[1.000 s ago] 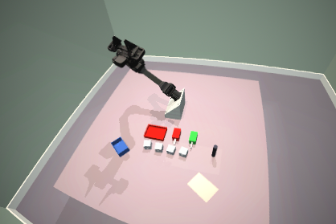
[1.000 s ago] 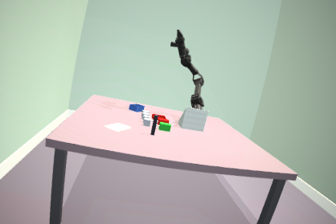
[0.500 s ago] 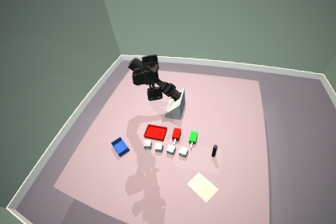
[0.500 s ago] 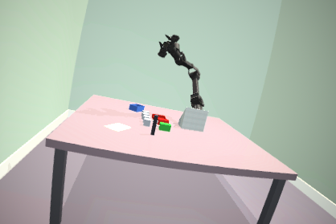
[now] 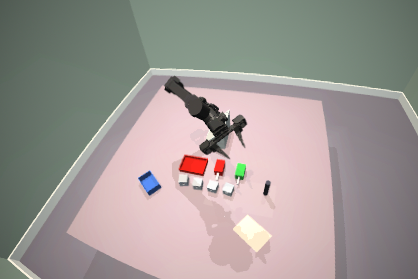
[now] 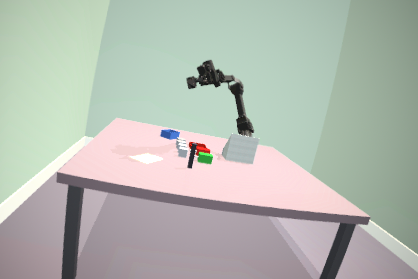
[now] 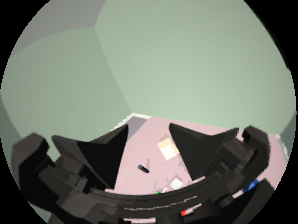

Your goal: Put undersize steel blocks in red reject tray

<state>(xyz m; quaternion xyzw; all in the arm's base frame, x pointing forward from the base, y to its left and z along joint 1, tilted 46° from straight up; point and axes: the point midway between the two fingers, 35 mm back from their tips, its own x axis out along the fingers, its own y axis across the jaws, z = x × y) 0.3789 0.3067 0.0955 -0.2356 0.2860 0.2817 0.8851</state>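
The green GO gauge lies 380 mm below my gripper tip, 120 mm behind it and 20 mm to the right of it. Also, from my gripper tip: blue tray (470 mm to the right, 390 mm below, 20 mm ahead); then small red piece (380 mm below, 130 mm to the right, 130 mm behind); then cream sheet (400 mm below, 150 mm ahead, 100 mm to the left).
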